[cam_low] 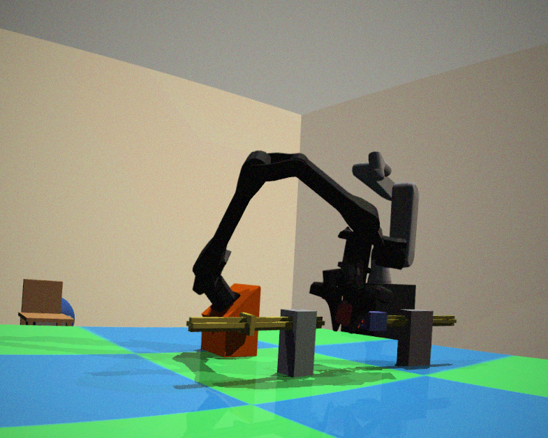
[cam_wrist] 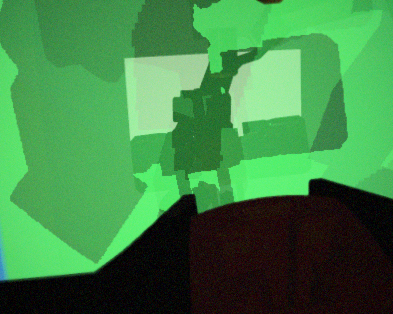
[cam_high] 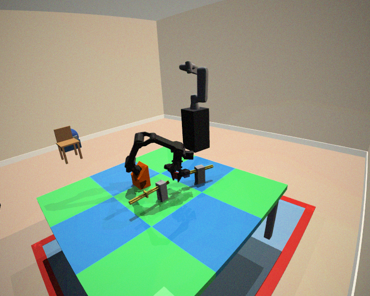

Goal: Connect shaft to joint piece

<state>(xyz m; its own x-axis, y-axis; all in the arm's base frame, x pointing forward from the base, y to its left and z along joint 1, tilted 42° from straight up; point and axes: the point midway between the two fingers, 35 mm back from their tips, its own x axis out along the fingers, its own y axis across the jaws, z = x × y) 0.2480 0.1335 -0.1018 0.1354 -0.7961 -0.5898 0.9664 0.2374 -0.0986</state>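
My gripper tip is now 1 cm past the red joint piece, 2 cm to the right of it and 3 cm below it.
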